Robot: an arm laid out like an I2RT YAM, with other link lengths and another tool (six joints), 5 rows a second.
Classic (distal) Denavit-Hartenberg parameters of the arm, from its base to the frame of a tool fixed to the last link. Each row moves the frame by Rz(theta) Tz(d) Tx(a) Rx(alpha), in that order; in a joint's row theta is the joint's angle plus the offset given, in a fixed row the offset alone. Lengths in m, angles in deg.
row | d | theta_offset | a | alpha
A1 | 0.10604 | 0 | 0.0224 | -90
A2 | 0 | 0 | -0.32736 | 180
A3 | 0 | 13.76 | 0.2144 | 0
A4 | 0.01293 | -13.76 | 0.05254 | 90
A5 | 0.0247 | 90 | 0 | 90
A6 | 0.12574 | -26 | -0.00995 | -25.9
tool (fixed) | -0.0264 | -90 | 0 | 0
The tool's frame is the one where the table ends.
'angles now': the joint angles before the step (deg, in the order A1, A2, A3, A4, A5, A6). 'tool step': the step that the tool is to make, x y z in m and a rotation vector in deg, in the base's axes. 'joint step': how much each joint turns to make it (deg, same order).
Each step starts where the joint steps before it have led.
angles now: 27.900, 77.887, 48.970, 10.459, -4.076, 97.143
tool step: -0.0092, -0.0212, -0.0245, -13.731, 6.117, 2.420
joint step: -4.099, -0.330, 0.861, -13.739, -1.847, -11.547
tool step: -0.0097, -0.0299, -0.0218, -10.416, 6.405, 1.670
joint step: -6.380, 0.019, -0.007, -10.986, -1.992, -10.870
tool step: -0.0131, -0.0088, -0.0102, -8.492, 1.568, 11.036
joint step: -3.977, 0.006, 0.002, -6.793, -5.027, -16.413
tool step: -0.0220, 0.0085, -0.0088, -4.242, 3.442, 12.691
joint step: 0.569, 0.000, -0.006, -7.561, -4.756, -12.060
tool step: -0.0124, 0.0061, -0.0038, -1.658, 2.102, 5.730
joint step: 1.458, 0.005, 0.002, -3.846, -1.336, -4.421
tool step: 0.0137, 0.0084, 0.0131, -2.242, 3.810, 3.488
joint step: 0.808, 4.613, 8.316, -8.986, -0.230, -3.062
